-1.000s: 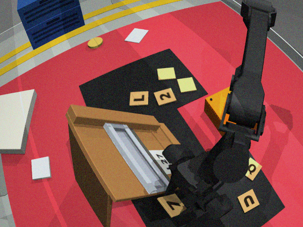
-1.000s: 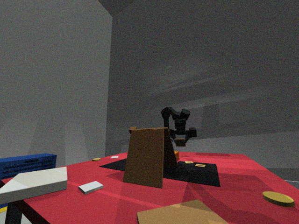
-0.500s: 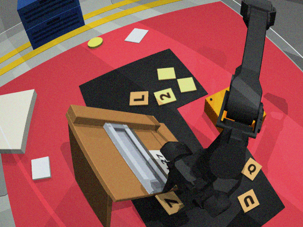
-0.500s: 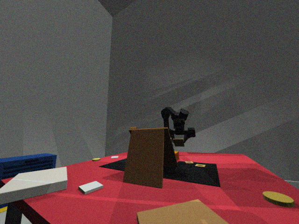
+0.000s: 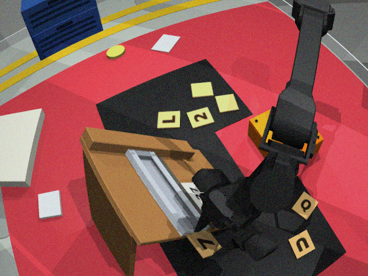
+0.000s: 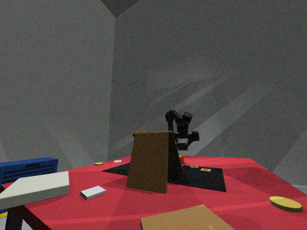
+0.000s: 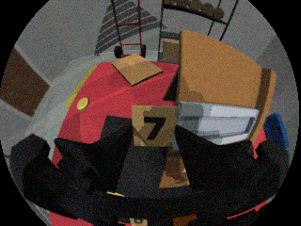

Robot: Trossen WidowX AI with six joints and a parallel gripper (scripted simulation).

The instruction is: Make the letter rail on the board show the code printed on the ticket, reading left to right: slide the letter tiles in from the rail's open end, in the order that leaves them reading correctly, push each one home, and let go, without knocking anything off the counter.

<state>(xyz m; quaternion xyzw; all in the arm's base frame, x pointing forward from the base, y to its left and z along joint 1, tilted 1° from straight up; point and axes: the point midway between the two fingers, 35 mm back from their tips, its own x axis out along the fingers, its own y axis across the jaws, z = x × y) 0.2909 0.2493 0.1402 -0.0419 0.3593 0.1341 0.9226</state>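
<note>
Right now my gripper tip is 13 cm to the left of the white ticket, 7 cm above it and 2 cm past it. The rest, counted from my gripper tip: small white block: 37 cm ahead, 25 cm to the right, 17 cm below; 7 tile: right at my gripper tip; black mat: 22 cm to the right, 17 cm below, 12 cm behind.
</note>
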